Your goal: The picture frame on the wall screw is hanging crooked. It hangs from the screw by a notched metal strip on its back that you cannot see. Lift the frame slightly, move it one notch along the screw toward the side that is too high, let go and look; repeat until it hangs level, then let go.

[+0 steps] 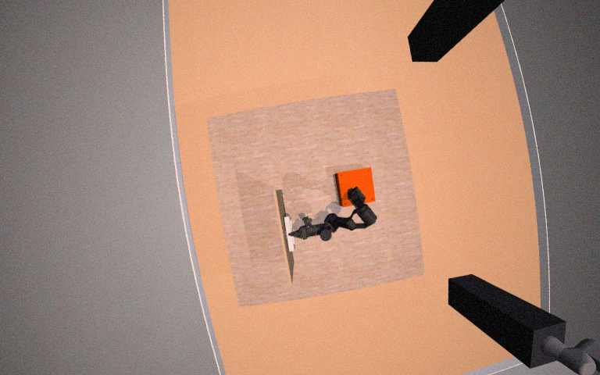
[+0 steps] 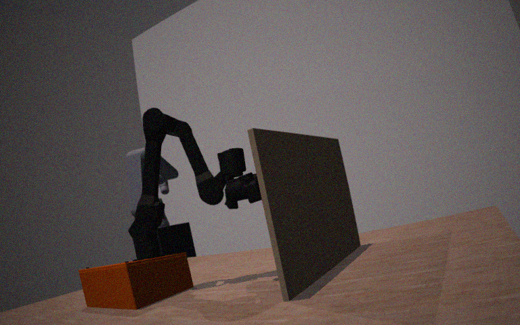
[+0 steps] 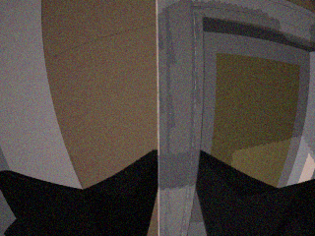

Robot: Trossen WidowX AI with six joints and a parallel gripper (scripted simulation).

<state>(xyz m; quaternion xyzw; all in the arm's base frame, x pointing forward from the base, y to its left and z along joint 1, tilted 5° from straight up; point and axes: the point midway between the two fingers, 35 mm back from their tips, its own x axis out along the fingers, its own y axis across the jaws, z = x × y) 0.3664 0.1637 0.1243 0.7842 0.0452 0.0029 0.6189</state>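
My gripper tip is 5 cm above the picture frame and 1 cm to the right of it. From my gripper tip the other things lie so: wall panel: 7 cm below, 2 cm ahead.
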